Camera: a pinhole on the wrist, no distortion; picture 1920 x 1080 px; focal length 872.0 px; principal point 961.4 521.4 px. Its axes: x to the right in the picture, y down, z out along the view. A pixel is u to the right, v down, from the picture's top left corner.
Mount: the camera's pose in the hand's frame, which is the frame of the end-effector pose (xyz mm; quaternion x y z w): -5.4 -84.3 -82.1 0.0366 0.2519 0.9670 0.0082
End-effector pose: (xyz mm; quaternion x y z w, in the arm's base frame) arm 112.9 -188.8 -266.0 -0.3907 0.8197 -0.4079 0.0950
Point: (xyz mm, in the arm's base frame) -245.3 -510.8 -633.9
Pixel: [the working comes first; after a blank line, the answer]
In the camera's frame: -379.8 -218.4 544.9

354 172
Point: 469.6 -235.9 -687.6
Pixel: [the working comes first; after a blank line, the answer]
In the camera's frame: 313.1 112.2 548.5

1459 700
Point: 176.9 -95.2 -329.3
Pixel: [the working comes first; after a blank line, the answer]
In the camera's frame: 126.1 -65.3 139.4

1750 113
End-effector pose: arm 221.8 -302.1 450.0 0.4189 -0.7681 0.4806 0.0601
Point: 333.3 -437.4 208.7
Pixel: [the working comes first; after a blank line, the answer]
In the camera's frame: 134.5 43.0 369.4

1279 623
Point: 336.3 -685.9 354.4
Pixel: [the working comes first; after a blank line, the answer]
In the camera's frame: -77.8 231.8 417.2

799 1006
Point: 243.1 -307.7 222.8
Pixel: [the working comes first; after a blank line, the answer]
In the camera's frame: 139.1 -92.1 286.5

1385 241
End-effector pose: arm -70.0 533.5 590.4 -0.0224 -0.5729 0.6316 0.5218
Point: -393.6 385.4 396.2
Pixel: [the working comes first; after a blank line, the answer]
In the camera's frame: 94.8 -196.3 472.7

1136 159
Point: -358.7 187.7 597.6
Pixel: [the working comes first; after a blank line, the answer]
In the camera's frame: 136.3 79.5 528.1

1186 653
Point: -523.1 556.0 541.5
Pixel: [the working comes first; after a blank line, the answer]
In the camera's frame: -161.9 -196.9 505.7

682 182
